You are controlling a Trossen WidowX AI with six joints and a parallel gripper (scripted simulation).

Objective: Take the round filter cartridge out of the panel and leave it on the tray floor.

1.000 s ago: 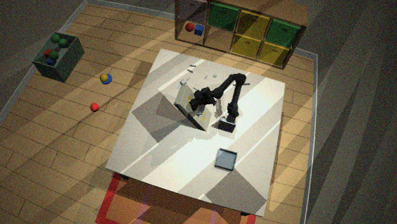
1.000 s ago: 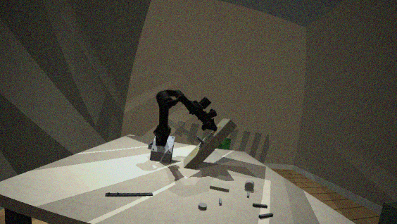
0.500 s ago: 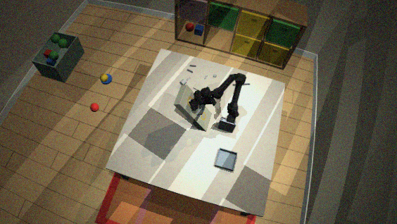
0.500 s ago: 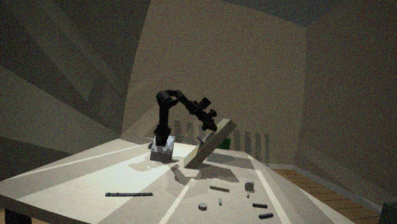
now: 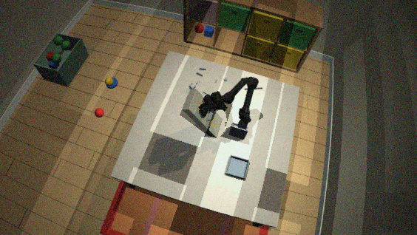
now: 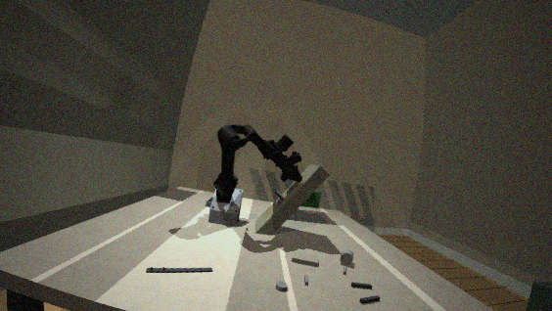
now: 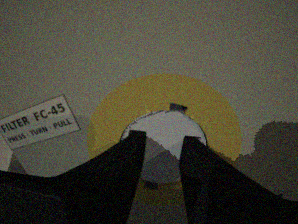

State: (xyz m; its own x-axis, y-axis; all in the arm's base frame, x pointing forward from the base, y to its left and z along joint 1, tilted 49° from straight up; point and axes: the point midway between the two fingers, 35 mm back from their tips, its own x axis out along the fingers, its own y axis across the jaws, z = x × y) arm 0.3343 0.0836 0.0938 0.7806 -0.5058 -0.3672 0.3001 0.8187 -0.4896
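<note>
My gripper tip is 10 mm short of the round filter cartridge and 10 mm above it. From my gripper tip the other things lie so: service panel: 40 mm behind, 80 mm below; then square grey tray: 390 mm behind, 300 mm to the left, 240 mm below.
</note>
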